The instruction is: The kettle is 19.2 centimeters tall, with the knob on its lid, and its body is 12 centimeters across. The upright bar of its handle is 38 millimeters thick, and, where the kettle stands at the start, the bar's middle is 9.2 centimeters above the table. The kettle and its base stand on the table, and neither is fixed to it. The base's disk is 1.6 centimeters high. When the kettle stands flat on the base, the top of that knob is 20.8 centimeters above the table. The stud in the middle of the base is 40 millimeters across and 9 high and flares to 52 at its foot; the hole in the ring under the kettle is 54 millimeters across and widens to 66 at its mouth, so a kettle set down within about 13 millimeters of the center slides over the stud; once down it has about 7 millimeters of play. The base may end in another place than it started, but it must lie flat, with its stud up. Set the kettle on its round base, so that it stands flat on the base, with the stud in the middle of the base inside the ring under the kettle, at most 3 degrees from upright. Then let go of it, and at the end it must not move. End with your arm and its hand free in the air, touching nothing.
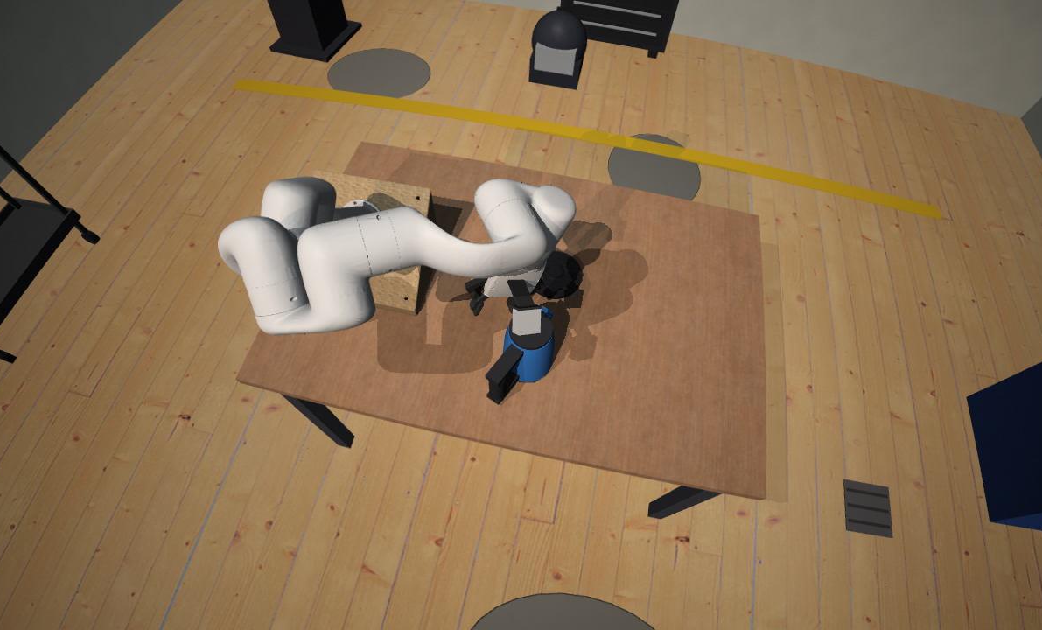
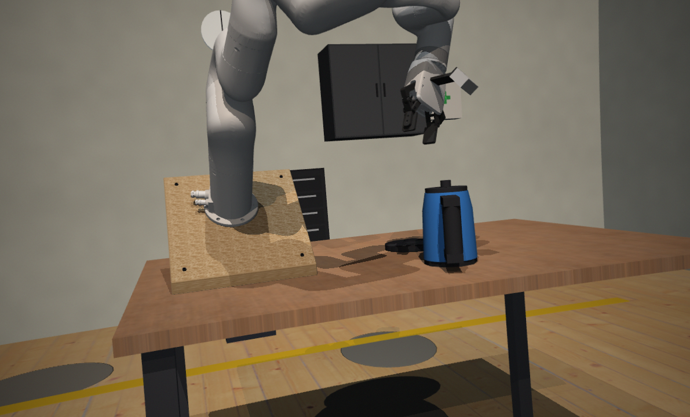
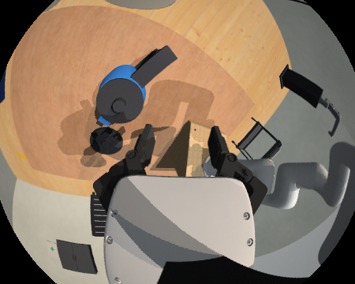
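Now: hand 60 mm short of the blue kettle, 10 mm to the right of it and 210 mm above it. Round my hand: round black base: 60 mm ahead, 310 mm to the left, 290 mm below.
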